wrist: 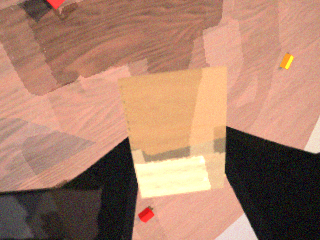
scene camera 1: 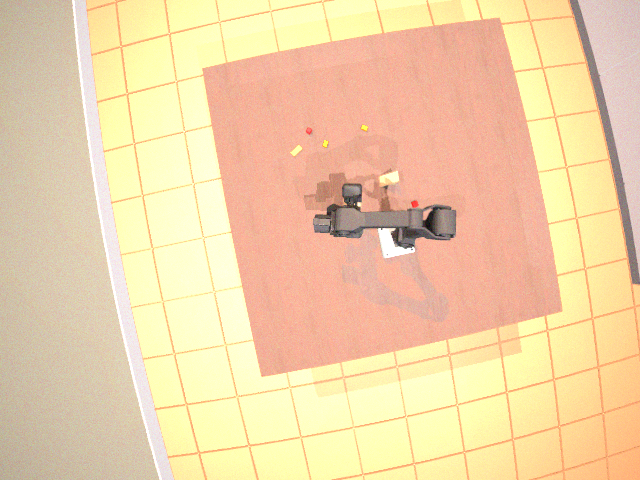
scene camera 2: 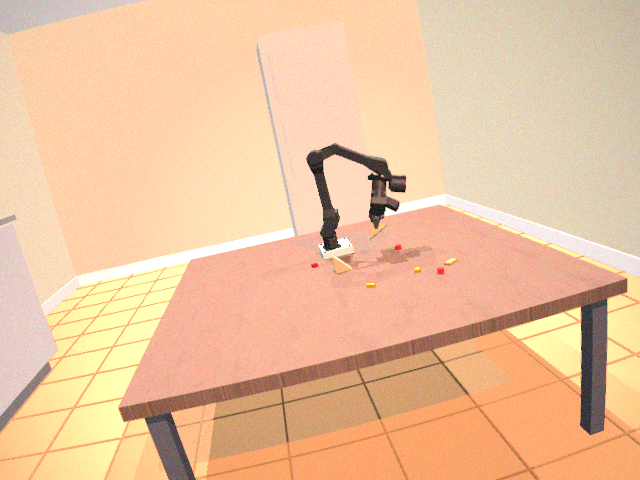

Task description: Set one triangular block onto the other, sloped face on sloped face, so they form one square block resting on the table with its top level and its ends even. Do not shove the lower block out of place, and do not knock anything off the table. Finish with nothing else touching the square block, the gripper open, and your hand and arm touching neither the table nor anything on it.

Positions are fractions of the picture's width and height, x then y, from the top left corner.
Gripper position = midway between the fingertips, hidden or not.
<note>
The gripper (wrist: 0.55,0.57) carries a tan triangular block (wrist: 0.55,0.51).
</note>
